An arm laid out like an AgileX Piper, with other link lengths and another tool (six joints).
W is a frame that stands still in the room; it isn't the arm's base.
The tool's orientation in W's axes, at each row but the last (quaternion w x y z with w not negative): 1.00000 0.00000 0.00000 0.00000; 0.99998 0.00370 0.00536 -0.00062; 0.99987 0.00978 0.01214 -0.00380; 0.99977 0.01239 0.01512 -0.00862; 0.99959 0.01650 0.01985 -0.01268; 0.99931 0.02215 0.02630 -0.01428; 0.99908 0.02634 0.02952 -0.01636; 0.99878 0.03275 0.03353 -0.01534; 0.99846 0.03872 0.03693 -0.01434; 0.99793 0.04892 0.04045 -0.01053; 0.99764 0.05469 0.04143 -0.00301
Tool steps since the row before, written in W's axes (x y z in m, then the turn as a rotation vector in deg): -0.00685 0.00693 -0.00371 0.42 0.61 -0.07; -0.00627 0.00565 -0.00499 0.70 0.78 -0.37; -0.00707 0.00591 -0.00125 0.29 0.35 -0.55; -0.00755 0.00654 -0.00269 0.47 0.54 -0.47; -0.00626 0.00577 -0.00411 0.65 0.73 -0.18; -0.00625 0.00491 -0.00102 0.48 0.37 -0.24; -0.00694 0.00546 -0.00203 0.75 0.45 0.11; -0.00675 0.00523 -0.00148 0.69 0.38 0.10; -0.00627 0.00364 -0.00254 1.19 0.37 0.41; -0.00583 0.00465 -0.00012 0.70 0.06 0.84; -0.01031 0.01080 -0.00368 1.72 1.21 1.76
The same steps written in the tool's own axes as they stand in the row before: -0.00685 0.00693 -0.00371 0.42 0.61 -0.07; -0.00622 0.00560 -0.00510 0.70 0.78 -0.37; -0.00708 0.00583 -0.00154 0.30 0.34 -0.55; -0.00757 0.00634 -0.00308 0.47 0.54 -0.47; -0.00623 0.00547 -0.00454 0.64 0.74 -0.18; -0.00632 0.00467 -0.00156 0.48 0.37 -0.23; -0.00697 0.00511 -0.00272 0.73 0.48 0.13; -0.00678 0.00490 -0.00227 0.67 0.41 0.12; -0.00615 0.00324 -0.00327 1.15 0.44 0.47; -0.00588 0.00447 -0.00104 0.63 0.16 0.88; -0.00998 0.01023 -0.00568 1.57 1.41 1.75
